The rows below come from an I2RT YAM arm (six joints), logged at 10 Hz.
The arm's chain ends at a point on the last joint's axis. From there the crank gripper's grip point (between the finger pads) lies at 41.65 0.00 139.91 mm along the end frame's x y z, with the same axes.
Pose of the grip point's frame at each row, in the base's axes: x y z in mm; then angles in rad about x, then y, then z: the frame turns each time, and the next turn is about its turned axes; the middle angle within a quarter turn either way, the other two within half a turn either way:
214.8, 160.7, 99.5, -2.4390, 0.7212, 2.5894
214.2, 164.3, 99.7, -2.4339, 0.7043, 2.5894
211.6, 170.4, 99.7, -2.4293, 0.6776, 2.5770
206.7, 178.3, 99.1, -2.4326, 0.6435, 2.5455
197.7, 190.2, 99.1, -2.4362, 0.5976, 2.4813
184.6, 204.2, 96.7, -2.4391, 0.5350, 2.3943
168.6, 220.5, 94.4, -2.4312, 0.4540, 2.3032
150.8, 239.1, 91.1, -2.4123, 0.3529, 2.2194
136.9, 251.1, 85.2, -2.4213, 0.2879, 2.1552
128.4, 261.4, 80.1, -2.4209, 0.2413, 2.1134
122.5, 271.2, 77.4, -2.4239, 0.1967, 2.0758
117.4, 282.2, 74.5, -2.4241, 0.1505, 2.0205
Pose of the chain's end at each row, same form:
149.1, 94.3, 211.7, -2.4390, 0.7212, 2.5894
150.6, 96.7, 212.4, -2.4339, 0.7043, 2.5894
151.3, 101.6, 213.5, -2.4293, 0.6776, 2.5770
150.3, 109.7, 215.0, -2.4326, 0.6435, 2.5455
146.2, 122.7, 217.8, -2.4362, 0.5976, 2.4813
139.6, 138.0, 218.7, -2.4391, 0.5350, 2.3943
132.3, 154.0, 219.2, -2.4312, 0.4540, 2.3032
126.1, 170.6, 217.6, -2.4123, 0.3529, 2.2194
119.2, 184.4, 213.8, -2.4213, 0.2879, 2.1552
115.8, 195.2, 209.6, -2.4209, 0.2413, 2.1134
114.9, 205.8, 207.7, -2.4239, 0.1967, 2.0758
114.3, 217.7, 205.4, -2.4241, 0.1505, 2.0205

